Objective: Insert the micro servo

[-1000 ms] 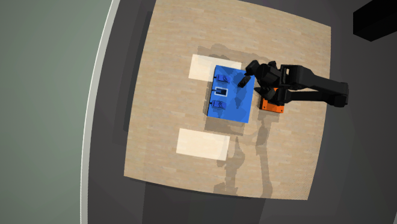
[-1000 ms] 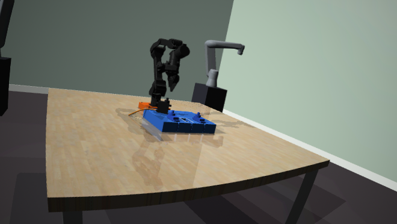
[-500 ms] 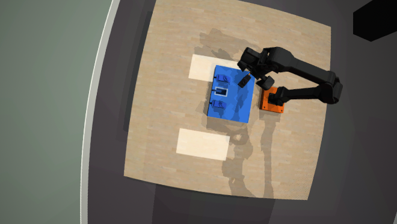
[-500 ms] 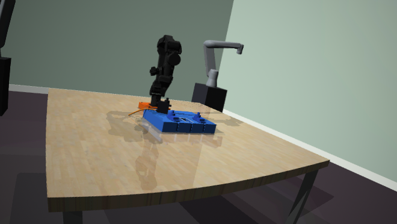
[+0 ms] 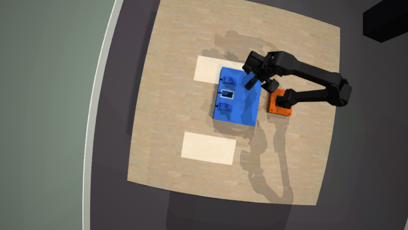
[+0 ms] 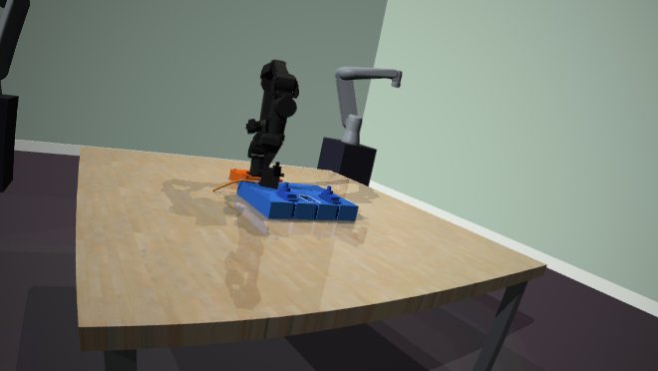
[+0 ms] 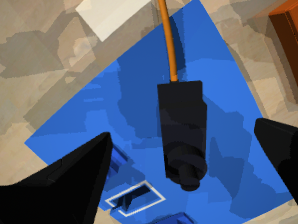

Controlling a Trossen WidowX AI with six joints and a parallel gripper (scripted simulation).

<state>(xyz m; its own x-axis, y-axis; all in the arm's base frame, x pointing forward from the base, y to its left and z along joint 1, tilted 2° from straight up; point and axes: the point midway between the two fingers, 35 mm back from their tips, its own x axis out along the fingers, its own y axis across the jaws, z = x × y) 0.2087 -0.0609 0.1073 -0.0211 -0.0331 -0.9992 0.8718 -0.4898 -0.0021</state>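
My gripper tip is 10 mm short of the blue deck, 90 mm to the right of it and 90 mm above it.
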